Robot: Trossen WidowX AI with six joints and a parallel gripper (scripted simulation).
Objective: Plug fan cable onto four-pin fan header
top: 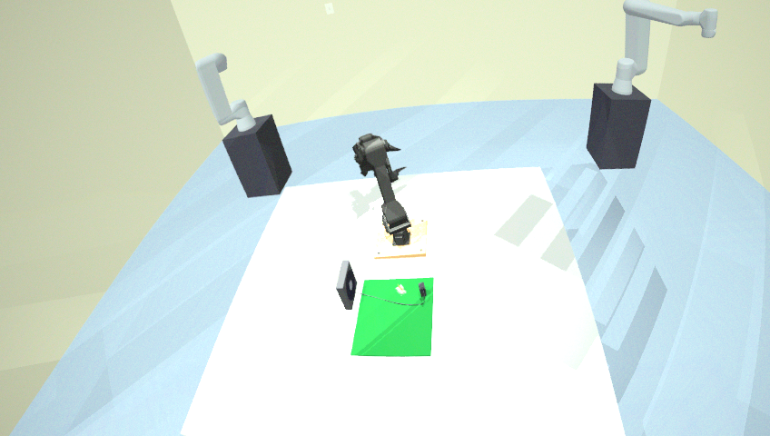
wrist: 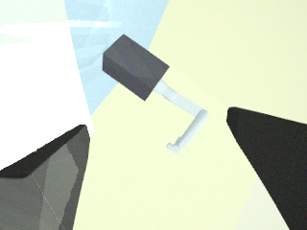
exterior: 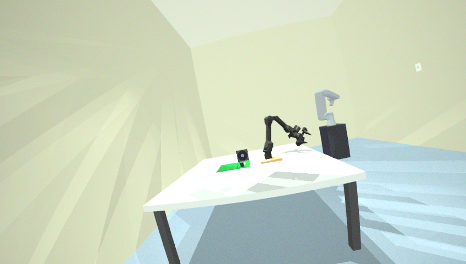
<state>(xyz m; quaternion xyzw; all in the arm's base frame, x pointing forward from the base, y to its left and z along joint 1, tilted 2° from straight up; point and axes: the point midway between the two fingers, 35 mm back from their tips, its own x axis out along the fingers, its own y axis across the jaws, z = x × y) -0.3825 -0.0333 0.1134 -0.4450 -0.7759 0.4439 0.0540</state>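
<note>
The dark plug lies 650 mm ahead of my gripper tip, 100 mm to the left of it and 100 mm below it. The rest, counted from my gripper tip: green board: 740 mm ahead, 140 mm below, 20 mm to the left; then white four-pin header: 640 mm ahead, 120 mm below, 30 mm to the left; then square fan: 660 mm ahead, 140 mm to the right, 60 mm below.
</note>
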